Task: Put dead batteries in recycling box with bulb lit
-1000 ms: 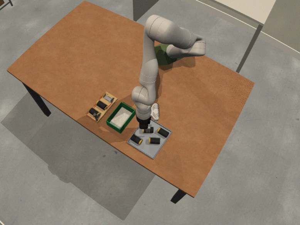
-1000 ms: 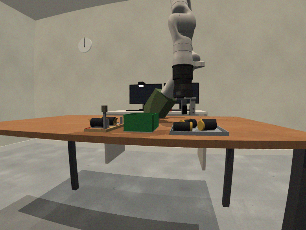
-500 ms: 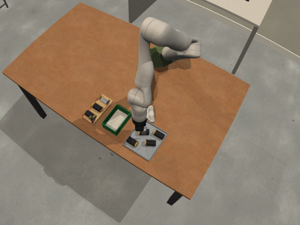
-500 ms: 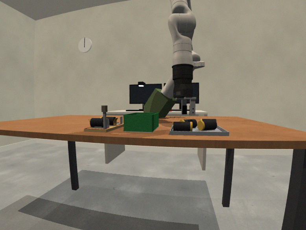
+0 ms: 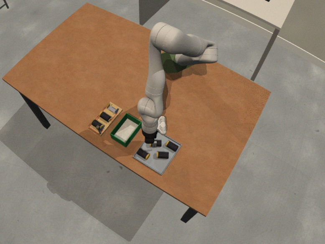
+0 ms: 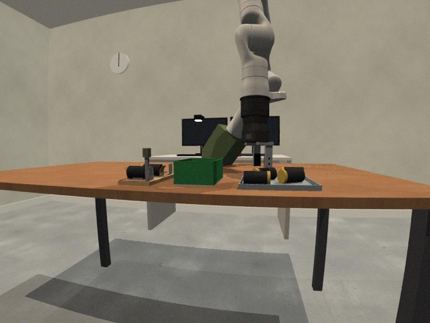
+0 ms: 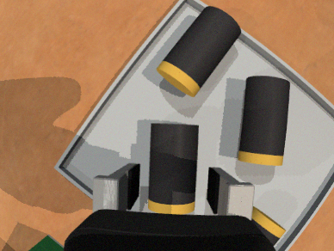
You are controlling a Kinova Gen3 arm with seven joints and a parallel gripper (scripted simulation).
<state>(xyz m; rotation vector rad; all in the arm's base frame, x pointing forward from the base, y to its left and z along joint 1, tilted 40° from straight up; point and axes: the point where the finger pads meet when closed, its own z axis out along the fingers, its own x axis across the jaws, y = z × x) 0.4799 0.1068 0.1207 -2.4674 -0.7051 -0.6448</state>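
Now: the grey tray 50 mm below my hand, 40 mm to the left of it and 20 mm ahead of it. The rest, counted from my hand: green recycling box: 160 mm to the right, 40 mm below, 30 mm ahead.
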